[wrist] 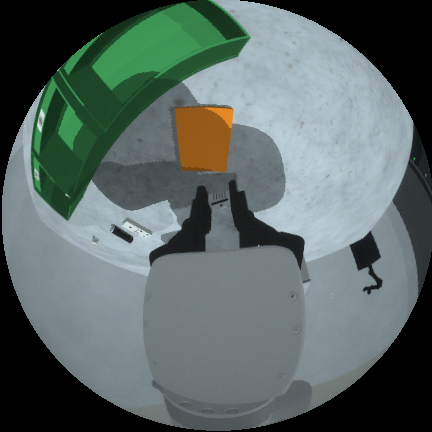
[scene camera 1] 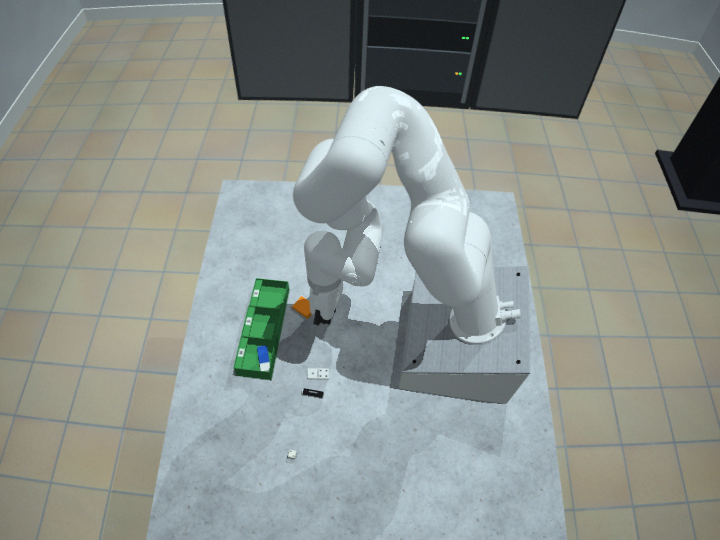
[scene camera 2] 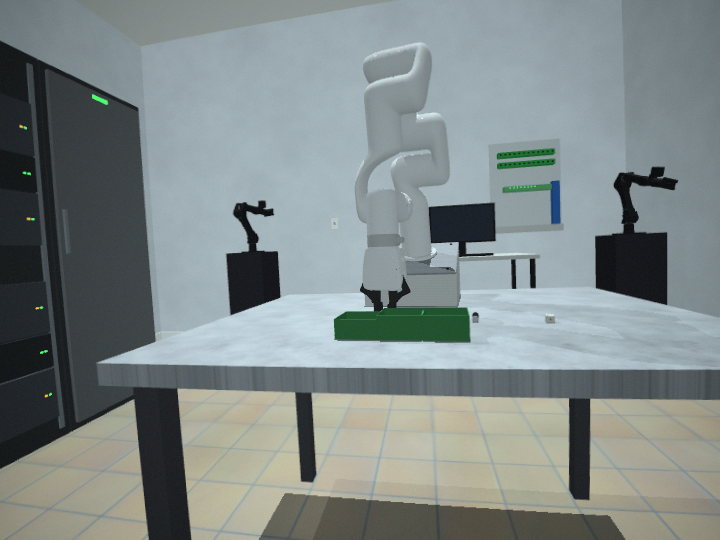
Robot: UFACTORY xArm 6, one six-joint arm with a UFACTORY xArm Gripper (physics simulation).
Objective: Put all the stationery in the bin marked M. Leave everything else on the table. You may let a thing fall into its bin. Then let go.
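Frame: origin at the arm's base, x ahead, y left, z up, level; centimetres.
Seen in the pictures: gripper, fingertip midpoint: (wrist: 218, 192) (scene camera 1: 327, 316); arm's base, link origin: (scene camera 1: 478, 319) (scene camera 2: 417, 254).
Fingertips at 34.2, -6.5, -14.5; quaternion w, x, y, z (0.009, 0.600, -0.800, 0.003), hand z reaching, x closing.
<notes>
Pixels of each thing's middle, then the offset from my fingertips to it, as dx, dy, dz.
- small grey pencil sharpener, body centre: (wrist: 220, 200) -0.7, +0.2, +0.5
- white eraser, body centre: (scene camera 1: 264, 359) +13.6, +13.5, +1.3
- orange block, body centre: (wrist: 203, 139) (scene camera 1: 304, 307) +5.8, -1.9, +0.5
- white domino, body centre: (wrist: 136, 228) (scene camera 1: 318, 373) +0.6, +15.7, +0.3
- small black cylinder, body centre: (wrist: 121, 234) (scene camera 1: 312, 392) (scene camera 2: 475, 317) +1.5, +20.7, +0.7
- white die, body centre: (scene camera 1: 292, 454) (scene camera 2: 550, 318) (wrist: 94, 240) +4.4, +35.4, +0.8
A small grey pencil sharpener (wrist: 219, 198) with ridges and a dark slot is between my fingertips, low at the table. My gripper (scene camera 1: 323, 319) (scene camera 2: 385, 308) (wrist: 218, 192) is shut on it, pointing down. The bin marked M (scene camera 1: 250, 347) (scene camera 2: 447, 328) (wrist: 69, 212) is the end compartment of the green three-part tray. A blue and white eraser (scene camera 1: 263, 355) lies inside this bin. The bin is away from my gripper, toward the bottom left in scene camera 1. The sharpener is hidden in the two scene views.
An orange block (scene camera 1: 301, 306) (wrist: 204, 140) lies between my gripper and the tray. A white domino (scene camera 1: 318, 373) (wrist: 137, 228), a small black cylinder (scene camera 1: 312, 393) (scene camera 2: 475, 317) (wrist: 121, 233) and a white die (scene camera 1: 291, 454) (scene camera 2: 550, 318) (wrist: 95, 240) lie on the table.
</notes>
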